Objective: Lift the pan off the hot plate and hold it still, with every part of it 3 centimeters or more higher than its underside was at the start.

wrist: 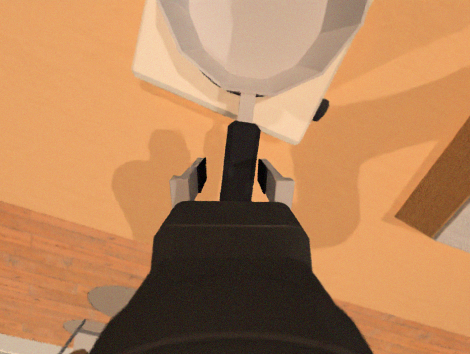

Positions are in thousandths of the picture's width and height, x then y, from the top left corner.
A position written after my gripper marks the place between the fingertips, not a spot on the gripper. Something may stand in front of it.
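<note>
My gripper (495, 479), visible. Light grey pan (571, 157), visible too.
</note>
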